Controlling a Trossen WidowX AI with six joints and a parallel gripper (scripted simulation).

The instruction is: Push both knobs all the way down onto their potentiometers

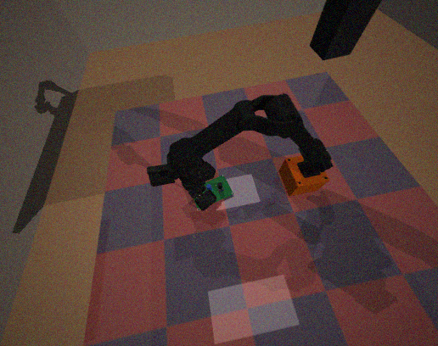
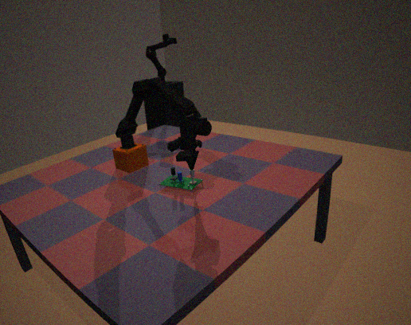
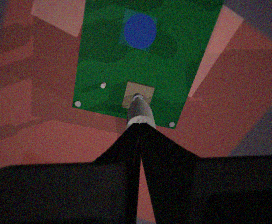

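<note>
My gripper tip is 5 cm past the blue knob, 3 cm above it and 2 cm to the left of it. Round my gripper tip: white knob: 1 cm below.
</note>
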